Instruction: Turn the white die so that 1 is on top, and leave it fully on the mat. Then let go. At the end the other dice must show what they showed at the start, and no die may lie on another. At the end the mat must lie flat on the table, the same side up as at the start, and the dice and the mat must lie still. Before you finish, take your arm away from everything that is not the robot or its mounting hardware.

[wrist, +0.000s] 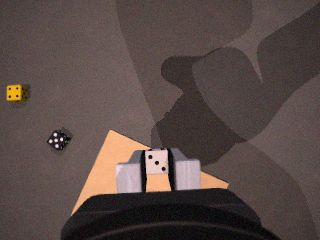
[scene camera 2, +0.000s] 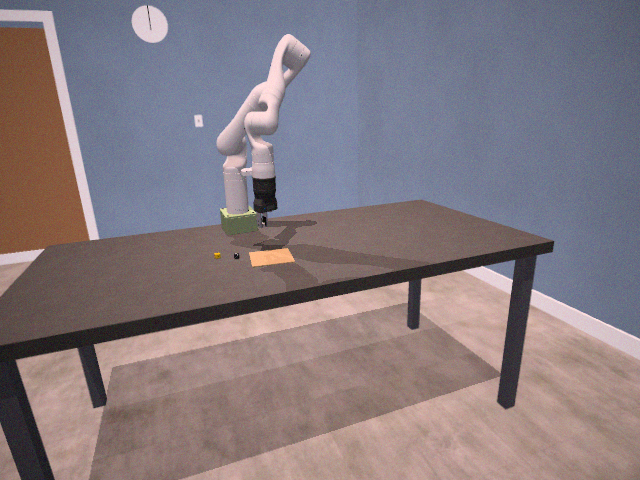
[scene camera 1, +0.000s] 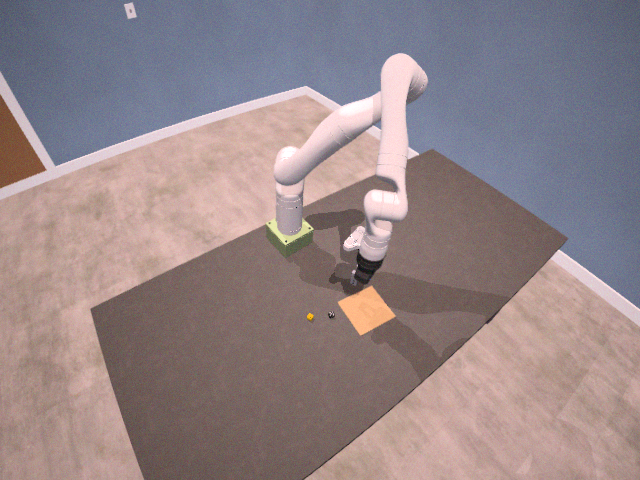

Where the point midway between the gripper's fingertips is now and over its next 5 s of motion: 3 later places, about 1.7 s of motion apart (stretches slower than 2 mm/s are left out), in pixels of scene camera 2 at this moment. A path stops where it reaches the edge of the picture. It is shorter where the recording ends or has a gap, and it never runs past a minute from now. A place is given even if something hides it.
The gripper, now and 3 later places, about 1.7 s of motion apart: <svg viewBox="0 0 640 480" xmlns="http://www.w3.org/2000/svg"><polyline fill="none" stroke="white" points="262,226 273,229 277,224 273,243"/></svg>
